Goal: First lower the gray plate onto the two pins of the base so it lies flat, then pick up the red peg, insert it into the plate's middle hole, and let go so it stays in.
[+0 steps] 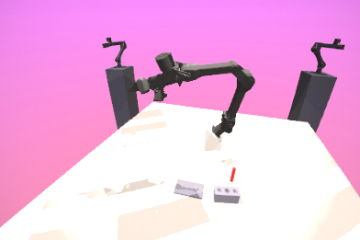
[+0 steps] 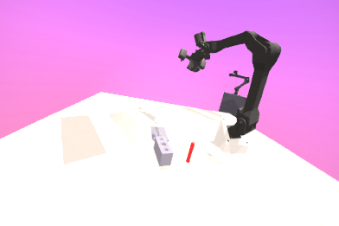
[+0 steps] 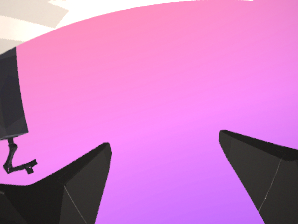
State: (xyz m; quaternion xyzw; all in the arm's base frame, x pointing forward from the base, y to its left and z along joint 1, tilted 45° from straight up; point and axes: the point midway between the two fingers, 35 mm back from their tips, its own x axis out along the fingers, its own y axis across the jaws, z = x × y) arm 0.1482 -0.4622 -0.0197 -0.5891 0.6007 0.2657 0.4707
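My gripper tip is 17 cm short of the gray plate, 44 cm to the right of it and 33 cm above it. The rest, counted from my gripper tip: gray base (15 cm ahead, 29 cm to the left, 36 cm below); red peg (7 cm ahead, 47 cm to the left, 33 cm below).
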